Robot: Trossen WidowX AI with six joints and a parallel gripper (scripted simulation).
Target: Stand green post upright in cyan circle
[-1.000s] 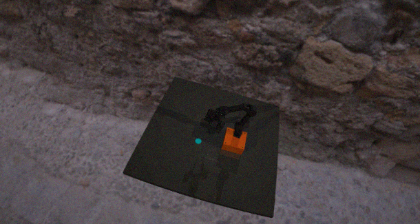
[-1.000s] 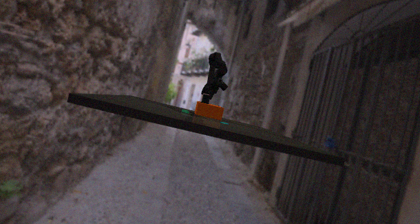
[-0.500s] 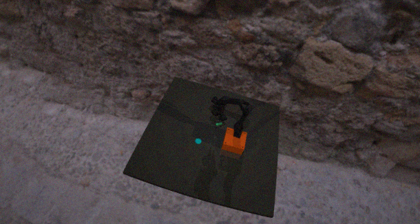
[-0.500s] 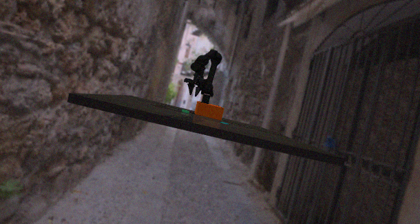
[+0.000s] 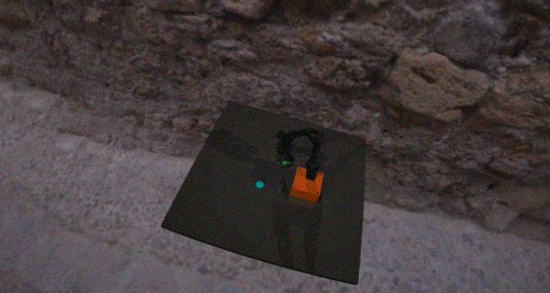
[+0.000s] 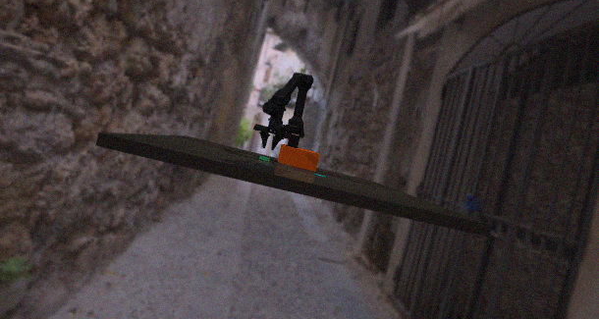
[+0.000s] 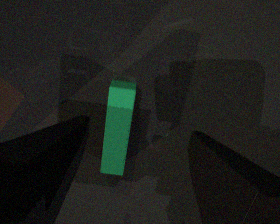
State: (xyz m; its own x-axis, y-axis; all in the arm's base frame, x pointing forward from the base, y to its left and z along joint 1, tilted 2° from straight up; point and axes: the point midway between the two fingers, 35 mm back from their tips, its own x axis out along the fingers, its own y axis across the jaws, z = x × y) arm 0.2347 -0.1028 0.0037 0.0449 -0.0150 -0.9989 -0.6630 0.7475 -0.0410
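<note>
Right now the green post is 3 cm behind my gripper tip, 1 cm to the right of it and 5 cm below it. Round my gripper tip: cyan circle: 8 cm ahead, 27 cm to the left, 6 cm below.
</note>
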